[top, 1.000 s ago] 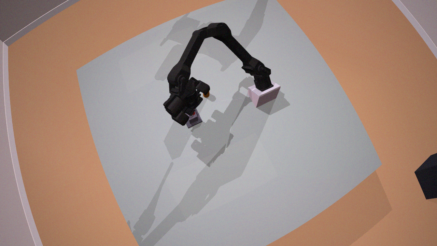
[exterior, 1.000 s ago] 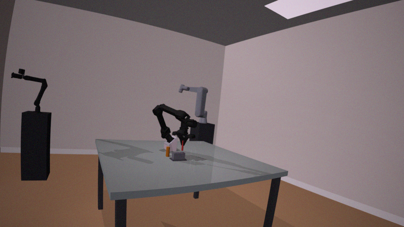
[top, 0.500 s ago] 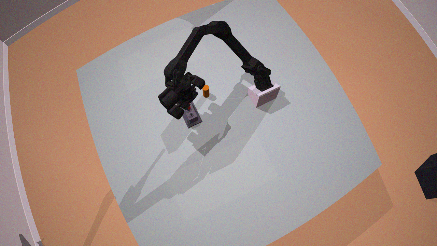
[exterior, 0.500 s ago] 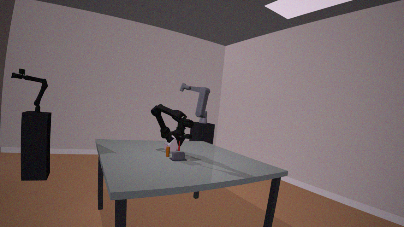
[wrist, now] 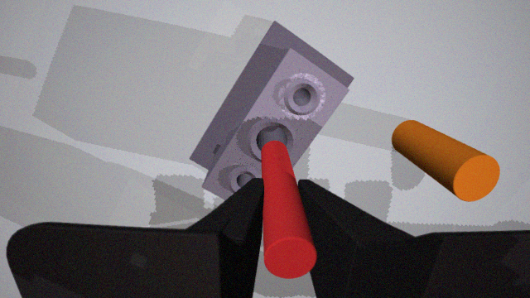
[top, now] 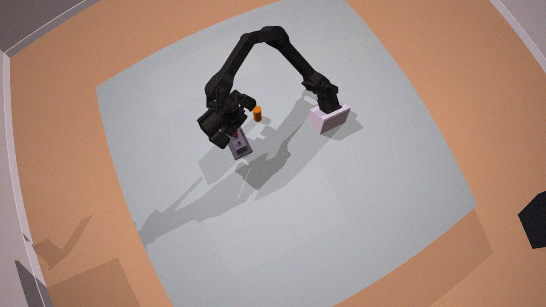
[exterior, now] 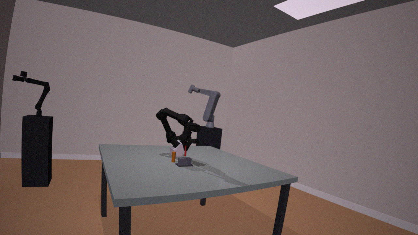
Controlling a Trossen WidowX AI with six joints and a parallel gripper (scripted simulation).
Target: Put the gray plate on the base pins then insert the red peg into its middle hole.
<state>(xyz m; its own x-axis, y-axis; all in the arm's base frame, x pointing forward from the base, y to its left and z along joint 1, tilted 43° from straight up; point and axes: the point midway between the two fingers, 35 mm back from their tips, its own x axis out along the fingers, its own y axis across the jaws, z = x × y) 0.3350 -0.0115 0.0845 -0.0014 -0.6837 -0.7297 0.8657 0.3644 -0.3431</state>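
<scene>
Right now the gray plate is 7 cm below my gripper tip. Round my gripper tip: base (10 cm below); orange cylinder (10 cm behind, 5 cm to the right, 7 cm below); red peg (right at my gripper tip).
</scene>
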